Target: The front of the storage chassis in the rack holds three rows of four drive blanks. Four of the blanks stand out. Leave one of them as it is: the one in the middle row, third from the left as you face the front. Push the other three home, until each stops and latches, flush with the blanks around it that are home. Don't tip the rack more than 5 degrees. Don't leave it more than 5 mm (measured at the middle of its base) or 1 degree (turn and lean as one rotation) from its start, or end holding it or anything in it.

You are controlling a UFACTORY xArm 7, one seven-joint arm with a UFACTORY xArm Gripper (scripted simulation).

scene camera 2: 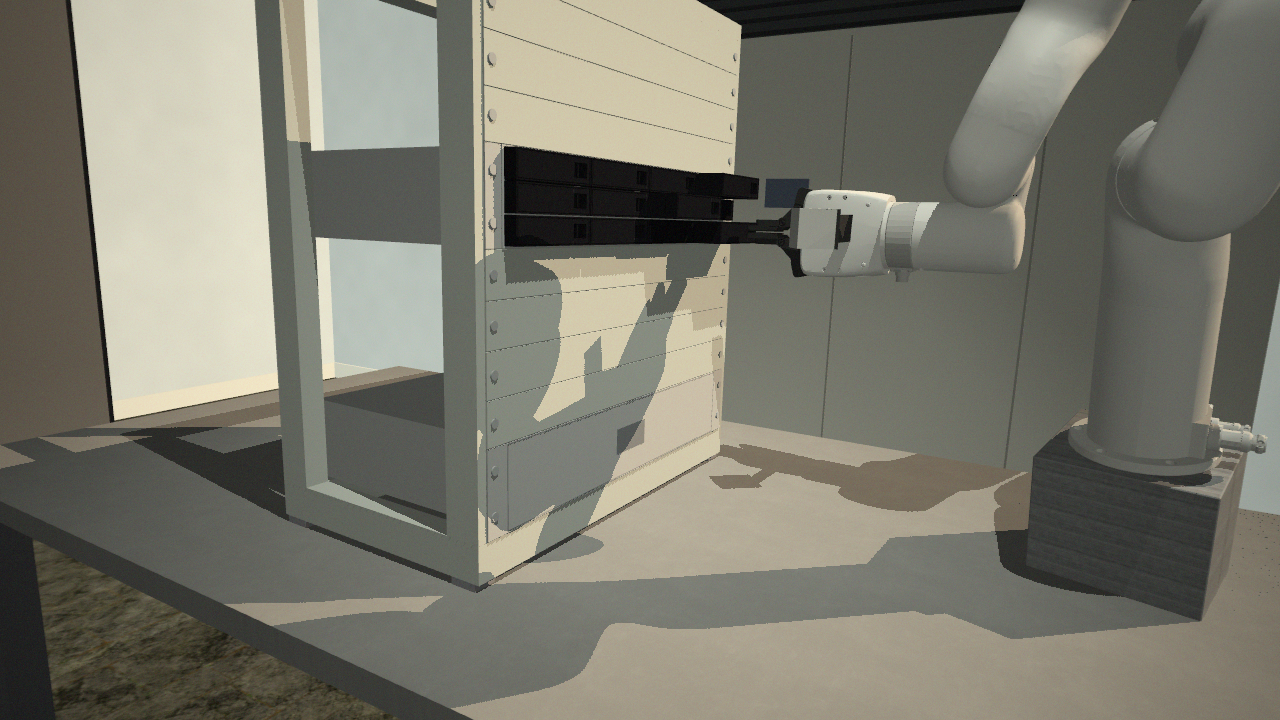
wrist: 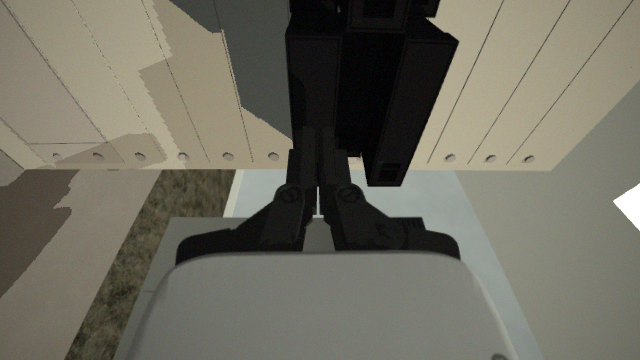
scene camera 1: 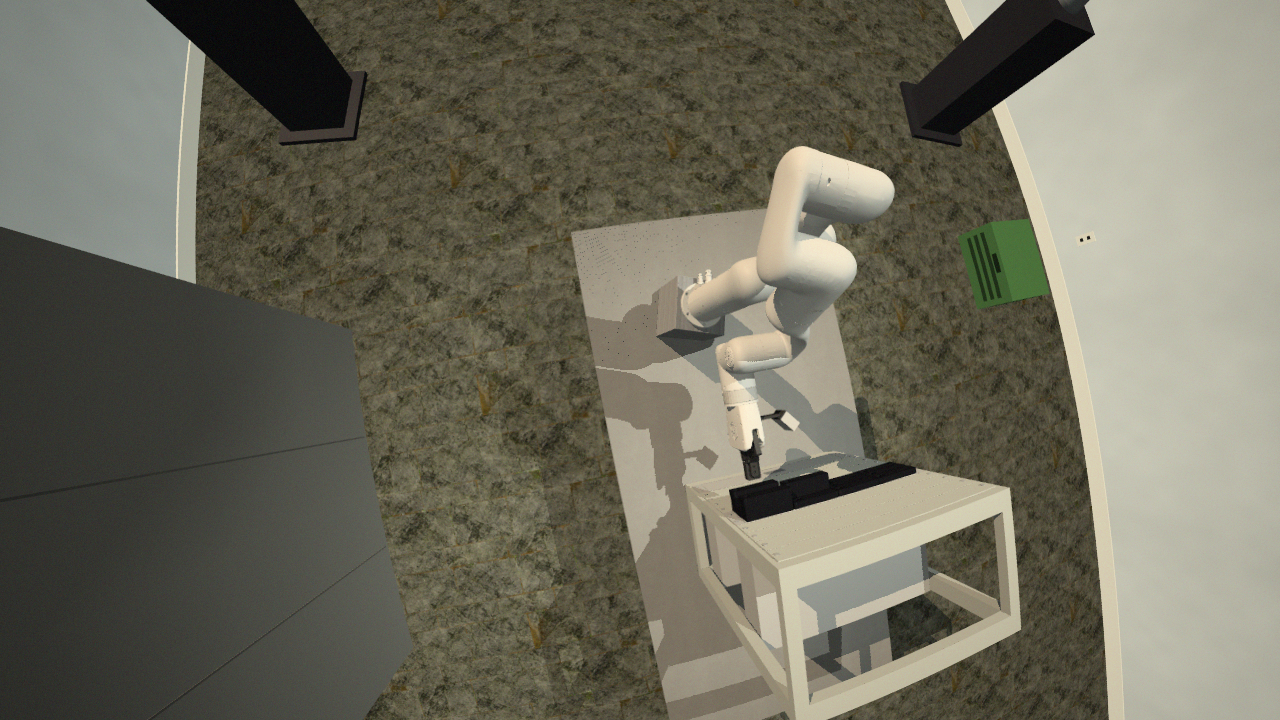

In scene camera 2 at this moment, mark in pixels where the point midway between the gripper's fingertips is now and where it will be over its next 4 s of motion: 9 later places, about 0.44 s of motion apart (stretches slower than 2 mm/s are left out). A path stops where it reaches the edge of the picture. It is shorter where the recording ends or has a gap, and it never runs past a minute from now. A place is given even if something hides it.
The gripper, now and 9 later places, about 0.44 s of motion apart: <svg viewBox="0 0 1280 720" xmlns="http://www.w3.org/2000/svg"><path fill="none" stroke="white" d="M750 231L747 231L743 233L740 233L735 232L729 232L724 232L722 232L718 232L716 232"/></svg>
